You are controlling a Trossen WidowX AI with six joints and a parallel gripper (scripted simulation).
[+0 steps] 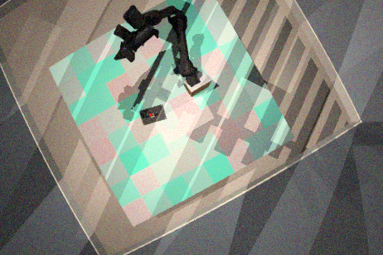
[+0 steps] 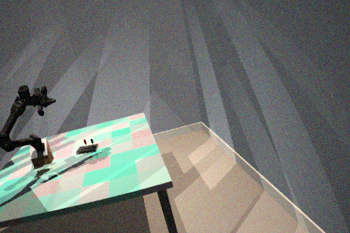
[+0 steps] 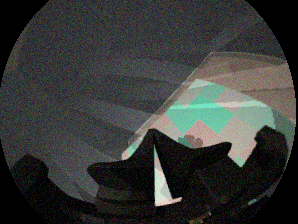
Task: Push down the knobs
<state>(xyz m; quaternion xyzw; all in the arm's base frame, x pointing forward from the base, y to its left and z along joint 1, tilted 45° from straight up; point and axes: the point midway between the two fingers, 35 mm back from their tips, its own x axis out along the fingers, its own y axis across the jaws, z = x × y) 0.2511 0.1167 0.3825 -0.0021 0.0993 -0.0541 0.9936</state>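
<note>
My gripper tip is now 390 mm above the red knob, 230 mm to the right of it and 40 mm short of it.
</note>
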